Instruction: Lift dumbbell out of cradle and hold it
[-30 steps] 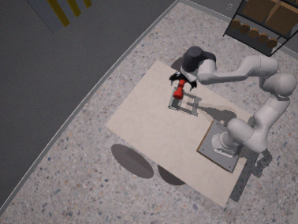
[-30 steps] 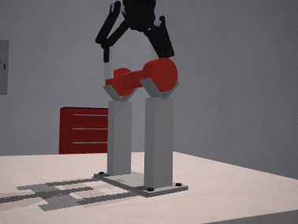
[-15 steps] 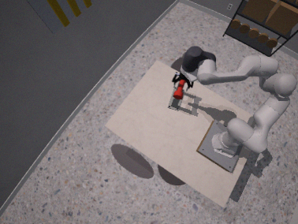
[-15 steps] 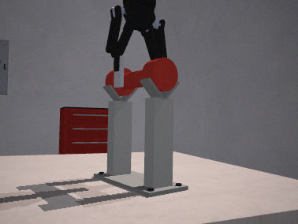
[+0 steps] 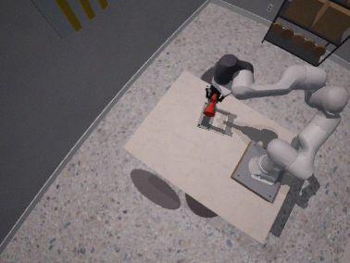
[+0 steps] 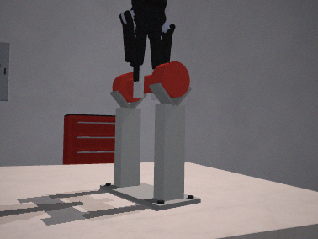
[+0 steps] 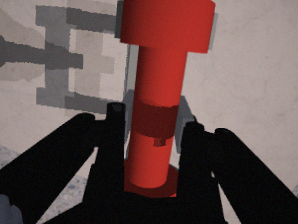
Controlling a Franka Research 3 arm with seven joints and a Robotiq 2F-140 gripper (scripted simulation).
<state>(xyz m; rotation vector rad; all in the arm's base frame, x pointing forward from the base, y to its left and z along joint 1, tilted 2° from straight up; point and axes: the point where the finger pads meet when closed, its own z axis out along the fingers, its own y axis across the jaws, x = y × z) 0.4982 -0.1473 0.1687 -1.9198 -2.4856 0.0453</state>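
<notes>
My hand is right at the dumbbell.
</notes>
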